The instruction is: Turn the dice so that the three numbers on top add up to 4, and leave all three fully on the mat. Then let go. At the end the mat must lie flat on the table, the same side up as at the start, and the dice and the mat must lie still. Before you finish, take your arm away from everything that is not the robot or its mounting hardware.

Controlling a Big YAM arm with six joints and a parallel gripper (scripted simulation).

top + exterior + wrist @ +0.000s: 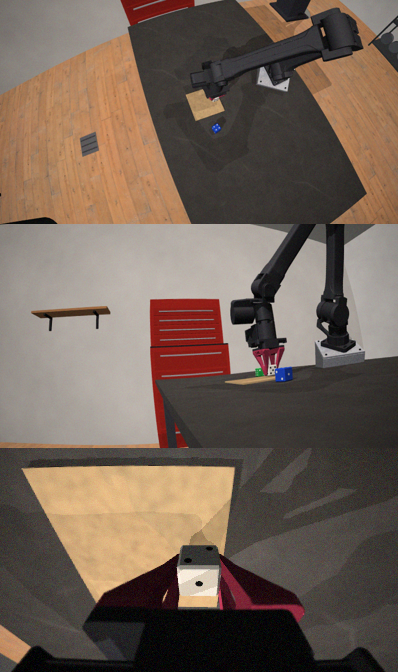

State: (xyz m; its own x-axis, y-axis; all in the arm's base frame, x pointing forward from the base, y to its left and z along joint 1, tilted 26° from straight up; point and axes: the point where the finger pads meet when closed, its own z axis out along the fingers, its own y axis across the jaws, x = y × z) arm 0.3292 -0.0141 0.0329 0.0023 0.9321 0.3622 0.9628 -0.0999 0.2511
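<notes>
Now: hand right at the white die. From my hand the other things lie so: blue die (140 mm to the left, 50 mm ahead); green die (140 mm to the right, 40 mm behind); tan mat (50 mm ahead, 20 mm below).
</notes>
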